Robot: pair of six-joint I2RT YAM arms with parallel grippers.
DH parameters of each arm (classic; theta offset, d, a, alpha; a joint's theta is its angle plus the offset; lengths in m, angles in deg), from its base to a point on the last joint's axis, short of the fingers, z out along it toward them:
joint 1: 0 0.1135 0.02 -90
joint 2: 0 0 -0.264 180
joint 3: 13.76 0 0.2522 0
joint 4: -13.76 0 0.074 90
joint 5: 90 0 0 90
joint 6: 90 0.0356 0 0
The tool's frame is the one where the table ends.
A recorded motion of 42 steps. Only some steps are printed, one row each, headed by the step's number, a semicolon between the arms.
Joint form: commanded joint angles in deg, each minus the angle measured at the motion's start. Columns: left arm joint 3, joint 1, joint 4, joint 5, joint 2, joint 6; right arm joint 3, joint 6, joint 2, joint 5, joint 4, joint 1.
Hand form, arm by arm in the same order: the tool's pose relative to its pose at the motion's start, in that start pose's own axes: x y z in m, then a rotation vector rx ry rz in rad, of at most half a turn. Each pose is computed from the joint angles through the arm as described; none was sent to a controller.
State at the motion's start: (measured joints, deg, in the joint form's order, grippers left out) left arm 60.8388 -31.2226 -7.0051 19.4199 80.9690 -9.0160; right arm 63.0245 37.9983 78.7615 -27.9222 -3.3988 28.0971
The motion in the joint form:
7: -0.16 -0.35 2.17 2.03 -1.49 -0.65; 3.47 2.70 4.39 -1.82 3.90 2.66
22: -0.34 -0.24 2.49 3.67 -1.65 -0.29; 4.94 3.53 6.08 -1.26 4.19 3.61
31: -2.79 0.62 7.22 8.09 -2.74 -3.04; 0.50 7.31 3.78 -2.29 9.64 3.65
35: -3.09 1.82 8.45 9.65 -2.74 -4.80; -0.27 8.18 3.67 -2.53 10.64 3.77
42: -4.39 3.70 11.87 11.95 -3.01 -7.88; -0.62 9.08 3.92 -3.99 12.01 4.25
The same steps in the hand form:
7: -0.0068 -0.0069 -0.0068 0.0495 -0.0489 0.0124; -0.0043 0.0120 0.0230 -0.0834 0.0182 0.0097
22: -0.0067 -0.0075 -0.0076 0.0767 -0.0496 0.0207; -0.0049 0.0149 0.0319 -0.0871 0.0235 0.0194
31: -0.0045 -0.0061 -0.0115 0.1502 -0.0907 -0.0070; 0.0035 0.0133 0.0249 -0.1344 0.0011 0.0581
35: -0.0058 -0.0008 -0.0134 0.1627 -0.1040 -0.0368; 0.0059 0.0123 0.0253 -0.1423 0.0028 0.0699
42: -0.0063 0.0076 -0.0171 0.1836 -0.1382 -0.0802; 0.0084 0.0141 0.0275 -0.1737 0.0194 0.0759

